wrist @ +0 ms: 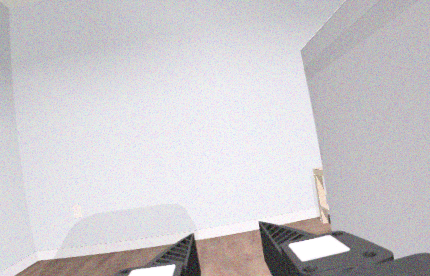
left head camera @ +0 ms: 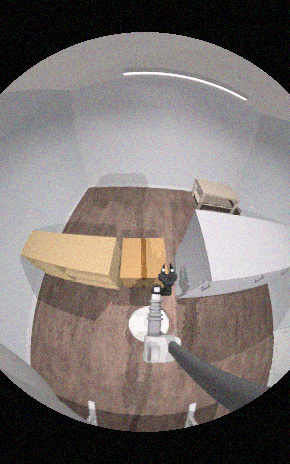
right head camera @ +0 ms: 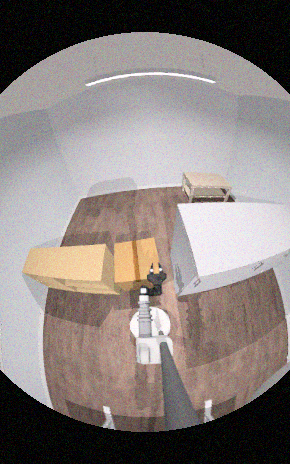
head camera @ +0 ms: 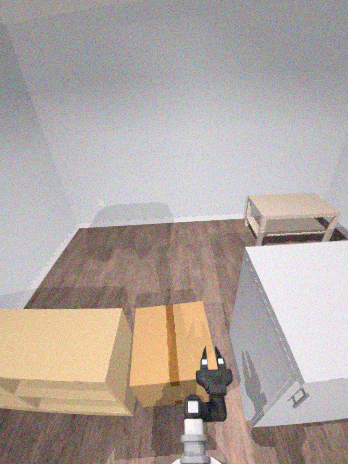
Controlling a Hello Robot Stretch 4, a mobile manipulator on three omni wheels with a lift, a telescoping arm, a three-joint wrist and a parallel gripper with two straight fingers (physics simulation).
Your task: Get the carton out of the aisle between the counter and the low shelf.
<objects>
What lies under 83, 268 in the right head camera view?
A low shelf.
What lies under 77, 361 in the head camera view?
A low shelf.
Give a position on a carton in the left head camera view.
141, 258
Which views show the carton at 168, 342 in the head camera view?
The left head camera view, the right head camera view and the head camera view only.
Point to a carton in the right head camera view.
At 132, 259
</objects>
